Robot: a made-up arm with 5 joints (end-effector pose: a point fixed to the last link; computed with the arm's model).
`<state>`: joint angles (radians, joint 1 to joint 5).
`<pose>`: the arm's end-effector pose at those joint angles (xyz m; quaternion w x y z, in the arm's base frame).
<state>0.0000 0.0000 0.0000 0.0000 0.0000</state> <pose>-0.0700 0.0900 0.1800 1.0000 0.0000 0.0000 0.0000</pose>
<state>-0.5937 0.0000 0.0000 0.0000 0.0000</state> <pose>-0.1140 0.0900 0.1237 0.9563 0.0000 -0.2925 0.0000</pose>
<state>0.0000 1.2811 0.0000 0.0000 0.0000</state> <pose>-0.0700 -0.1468 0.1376 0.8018 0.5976 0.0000 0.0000</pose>
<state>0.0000 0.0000 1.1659 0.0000 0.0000</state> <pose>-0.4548 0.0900 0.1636 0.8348 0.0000 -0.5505 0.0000</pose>
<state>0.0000 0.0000 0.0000 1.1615 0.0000</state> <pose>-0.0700 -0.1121 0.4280 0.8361 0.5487 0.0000 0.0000</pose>
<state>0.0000 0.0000 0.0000 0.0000 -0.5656</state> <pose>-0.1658 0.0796 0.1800 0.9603 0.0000 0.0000 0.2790</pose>
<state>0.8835 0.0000 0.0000 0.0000 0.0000</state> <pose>0.0329 0.0900 0.1976 0.9040 0.0000 0.4275 0.0000</pose>
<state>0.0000 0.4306 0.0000 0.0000 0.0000</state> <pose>-0.0700 0.0066 0.2011 0.9769 0.2136 0.0000 0.0000</pose>
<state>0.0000 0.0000 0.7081 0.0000 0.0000</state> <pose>-0.3084 0.0900 0.2250 0.9380 0.0000 -0.3467 0.0000</pose>
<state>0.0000 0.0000 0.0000 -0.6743 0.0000</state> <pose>-0.0700 0.0452 -0.0076 0.9437 -0.3308 0.0000 0.0000</pose>
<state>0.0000 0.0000 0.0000 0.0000 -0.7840</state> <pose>-0.1988 0.0615 0.1800 0.9241 0.0000 0.0000 0.3820</pose>
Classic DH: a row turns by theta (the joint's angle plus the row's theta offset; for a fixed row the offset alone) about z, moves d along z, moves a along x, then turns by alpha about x. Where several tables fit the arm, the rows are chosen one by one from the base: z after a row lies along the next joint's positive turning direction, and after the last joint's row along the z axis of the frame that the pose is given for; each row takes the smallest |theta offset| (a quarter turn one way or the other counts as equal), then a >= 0, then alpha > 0; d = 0 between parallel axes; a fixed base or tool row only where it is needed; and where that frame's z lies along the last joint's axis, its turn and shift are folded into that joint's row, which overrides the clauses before.
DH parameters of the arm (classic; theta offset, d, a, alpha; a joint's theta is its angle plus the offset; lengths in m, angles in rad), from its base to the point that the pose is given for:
base (fixed): 0 0.08 0 -1.5708
joint 1: 1.5708 0 0.08 1.5708
joint 2: 0 -0.25 0.12 1.5708
joint 3: 0 0.2 -0.27 -1.5708
joint 4: 1.5708 0.15 0.12 1.5708
joint 5: 0.1747 0 0.1726 3.1416
tool (fixed): -1.3961 0.03 0 0

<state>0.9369 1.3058 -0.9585 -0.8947 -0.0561</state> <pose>-0.1675 0.2178 0.0831 0.6724 0.3633 0.5688 0.3039</pose>
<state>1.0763 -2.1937 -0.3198 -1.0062 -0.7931</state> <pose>-0.0940 -0.0389 0.2360 0.2510 0.7856 -0.4358 -0.3603</pose>
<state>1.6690 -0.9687 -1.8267 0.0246 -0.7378</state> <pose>-0.2791 -0.1721 0.0754 0.1230 0.1208 -0.9801 0.0984</pose>
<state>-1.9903 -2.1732 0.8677 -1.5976 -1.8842</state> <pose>0.0919 0.0780 -0.3122 0.2441 -0.3221 0.4703 -0.7845</pose>
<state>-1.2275 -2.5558 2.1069 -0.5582 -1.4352</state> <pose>-0.2706 -0.0994 -0.2672 0.4055 0.8772 -0.2499 -0.0610</pose>
